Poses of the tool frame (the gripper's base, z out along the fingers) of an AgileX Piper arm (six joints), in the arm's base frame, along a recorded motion.
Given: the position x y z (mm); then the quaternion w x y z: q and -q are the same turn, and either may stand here.
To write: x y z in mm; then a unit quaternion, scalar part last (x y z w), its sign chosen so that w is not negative. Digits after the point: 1 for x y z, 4 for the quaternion.
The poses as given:
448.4 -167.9 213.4 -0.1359 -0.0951 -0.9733 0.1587
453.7 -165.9 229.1 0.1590 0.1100 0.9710 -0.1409
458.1 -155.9 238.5 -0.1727 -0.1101 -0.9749 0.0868
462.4 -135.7 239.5 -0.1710 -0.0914 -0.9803 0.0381
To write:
448.4 -167.9 213.4 0.0951 0.9733 -0.1587 0.1359
453.7 -165.9 229.1 0.1100 0.9710 -0.1409 0.1590
458.1 -155.9 238.5 0.1101 0.9749 -0.0868 0.1727
462.4 -135.7 239.5 0.0914 0.9803 -0.0381 0.1710

